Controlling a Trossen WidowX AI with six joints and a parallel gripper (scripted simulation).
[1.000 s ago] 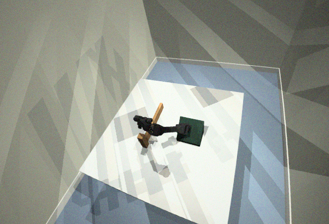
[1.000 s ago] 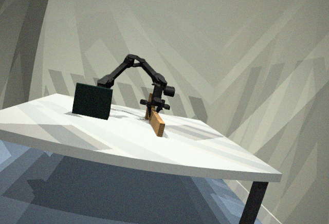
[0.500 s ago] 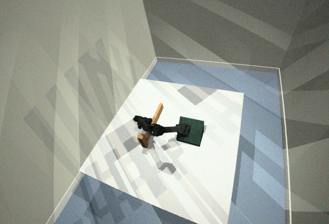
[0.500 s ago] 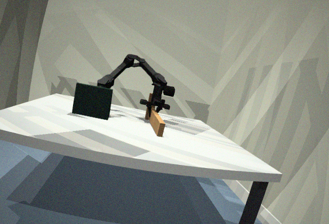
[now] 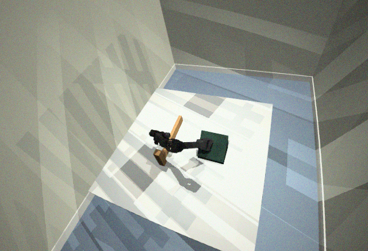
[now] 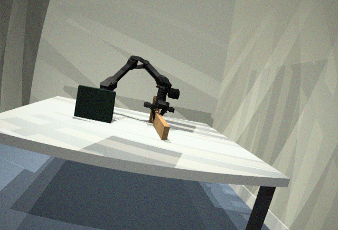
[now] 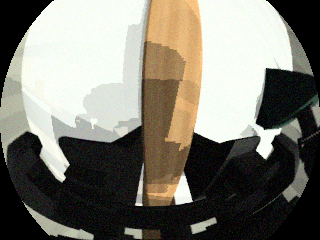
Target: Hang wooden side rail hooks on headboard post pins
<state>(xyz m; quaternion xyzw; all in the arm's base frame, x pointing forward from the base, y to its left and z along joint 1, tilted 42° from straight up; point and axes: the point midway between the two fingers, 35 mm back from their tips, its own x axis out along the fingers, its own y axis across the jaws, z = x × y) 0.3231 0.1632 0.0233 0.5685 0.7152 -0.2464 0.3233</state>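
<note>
The wooden headboard post is 120 mm to the left of my gripper tip, 40 mm above it and 20 mm behind it.
</note>
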